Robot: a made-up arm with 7 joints.
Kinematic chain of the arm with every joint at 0, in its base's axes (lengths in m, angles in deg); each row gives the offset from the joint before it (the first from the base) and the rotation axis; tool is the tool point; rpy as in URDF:
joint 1: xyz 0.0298 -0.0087 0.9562 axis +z
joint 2: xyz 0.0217 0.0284 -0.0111 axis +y
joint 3: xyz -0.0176 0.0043 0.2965 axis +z
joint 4: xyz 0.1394 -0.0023 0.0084 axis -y
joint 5: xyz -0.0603 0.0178 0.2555 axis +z
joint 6: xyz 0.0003 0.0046 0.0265 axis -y
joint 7: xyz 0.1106 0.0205 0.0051 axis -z
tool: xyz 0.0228 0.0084 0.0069 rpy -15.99 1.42 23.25
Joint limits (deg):
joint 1: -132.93..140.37
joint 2: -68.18..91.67
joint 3: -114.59..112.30
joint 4: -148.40..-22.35
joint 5: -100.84..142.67
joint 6: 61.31..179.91
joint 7: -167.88..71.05
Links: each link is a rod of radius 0.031 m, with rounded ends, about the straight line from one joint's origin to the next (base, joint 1, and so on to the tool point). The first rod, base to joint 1, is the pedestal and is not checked.
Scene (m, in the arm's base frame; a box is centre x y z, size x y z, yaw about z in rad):
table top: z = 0
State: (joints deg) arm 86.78 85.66 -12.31 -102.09 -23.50 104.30 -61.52
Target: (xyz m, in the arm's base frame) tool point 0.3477 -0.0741 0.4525
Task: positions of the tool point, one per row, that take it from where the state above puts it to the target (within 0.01 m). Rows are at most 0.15 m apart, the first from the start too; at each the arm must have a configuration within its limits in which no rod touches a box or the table.
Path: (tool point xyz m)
1: 0.1658 0.3073 0.4418
2: 0.2552 0.2362 0.4401
3: 0.3181 0.1428 0.4413
4: 0.3496 0.0361 0.4455
5: 0.3477 -0.0741 0.4525

